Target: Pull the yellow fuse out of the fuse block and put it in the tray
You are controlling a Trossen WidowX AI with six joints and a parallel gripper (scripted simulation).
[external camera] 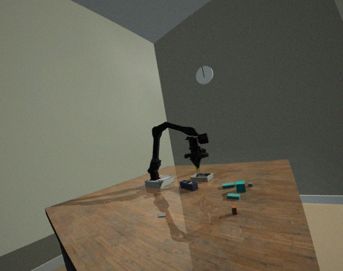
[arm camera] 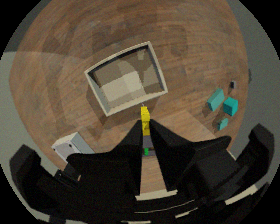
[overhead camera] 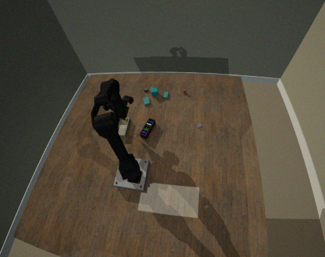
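My gripper tip is now 10 mm past the grey tray, 50 mm to the right of it and 90 mm above it. The rest, counted from my gripper tip: red-brown block: 330 mm ahead, 320 mm to the right, 80 mm below; then flat grey tile: 70 mm ahead, 430 mm to the right, 100 mm below; then yellow fuse: 10 mm below.
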